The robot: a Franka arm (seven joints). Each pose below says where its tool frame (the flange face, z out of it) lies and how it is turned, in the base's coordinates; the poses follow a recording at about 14 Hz.
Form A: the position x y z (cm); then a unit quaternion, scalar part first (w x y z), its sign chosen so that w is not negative.
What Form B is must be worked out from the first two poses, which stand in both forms.
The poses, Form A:
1: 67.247, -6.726, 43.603, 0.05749, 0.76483, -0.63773, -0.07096
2: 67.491, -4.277, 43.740, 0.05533, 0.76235, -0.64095, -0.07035
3: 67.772, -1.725, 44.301, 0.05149, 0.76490, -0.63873, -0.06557
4: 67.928, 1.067, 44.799, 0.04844, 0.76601, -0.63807, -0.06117
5: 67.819, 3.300, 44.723, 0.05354, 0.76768, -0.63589, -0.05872
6: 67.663, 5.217, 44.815, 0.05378, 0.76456, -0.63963, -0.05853
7: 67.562, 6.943, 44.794, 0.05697, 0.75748, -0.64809, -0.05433
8: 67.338, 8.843, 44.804, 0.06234, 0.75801, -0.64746, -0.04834
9: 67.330, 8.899, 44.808, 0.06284, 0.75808, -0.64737, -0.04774
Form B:
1: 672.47, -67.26, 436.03, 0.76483, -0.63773, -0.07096, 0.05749
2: 674.91, -42.77, 437.40, 0.76235, -0.64095, -0.07035, 0.05533
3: 677.72, -17.25, 443.01, 0.76490, -0.63873, -0.06557, 0.05149
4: 679.28, 10.67, 447.99, 0.76601, -0.63807, -0.06117, 0.04844
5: 678.19, 33.00, 447.23, 0.76768, -0.63589, -0.05872, 0.05354
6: 676.63, 52.17, 448.15, 0.76456, -0.63963, -0.05853, 0.05378
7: 675.62, 69.43, 447.94, 0.75748, -0.64809, -0.05433, 0.05697
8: 673.38, 88.43, 448.04, 0.75801, -0.64746, -0.04834, 0.06234
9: 673.30, 88.99, 448.08, 0.75808, -0.64737, -0.04774, 0.06284
